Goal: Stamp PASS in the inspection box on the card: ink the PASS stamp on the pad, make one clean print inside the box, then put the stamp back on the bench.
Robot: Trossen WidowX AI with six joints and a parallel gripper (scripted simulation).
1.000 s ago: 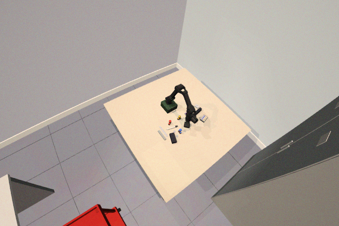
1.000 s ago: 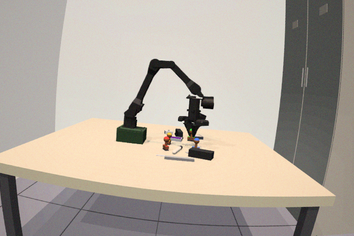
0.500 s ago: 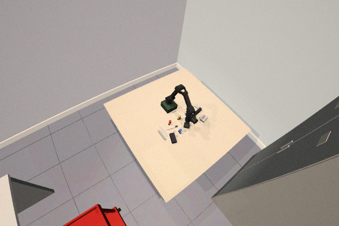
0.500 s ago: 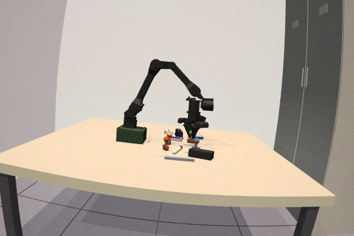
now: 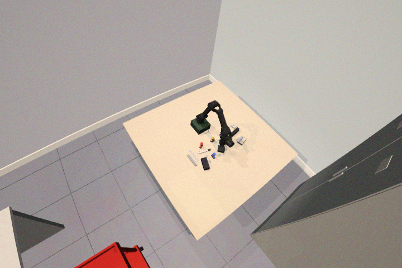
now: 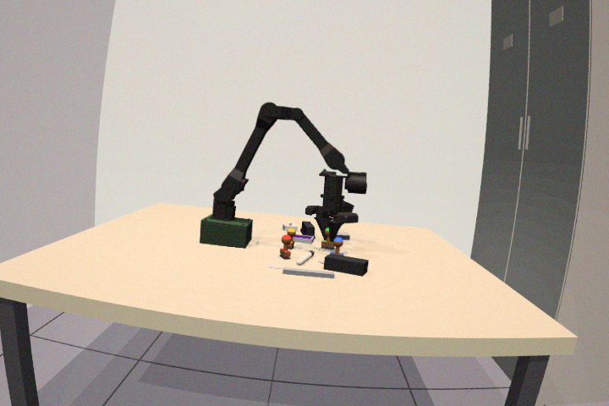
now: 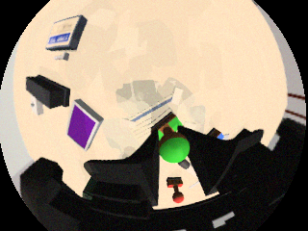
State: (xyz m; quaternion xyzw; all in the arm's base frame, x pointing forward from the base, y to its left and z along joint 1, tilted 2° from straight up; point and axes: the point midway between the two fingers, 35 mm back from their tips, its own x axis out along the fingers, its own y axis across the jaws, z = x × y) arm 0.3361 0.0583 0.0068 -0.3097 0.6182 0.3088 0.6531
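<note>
Right now the pale card is 1 cm behind my gripper tip and 4 cm below it. Also, from my gripper tip: green-knobbed stamp (right at my gripper tip); then yellow-knobbed stamp (12 cm behind, 2 cm to the right, 1 cm below); then blue-knobbed stamp (4 cm ahead, 10 cm to the right, 1 cm below).
</note>
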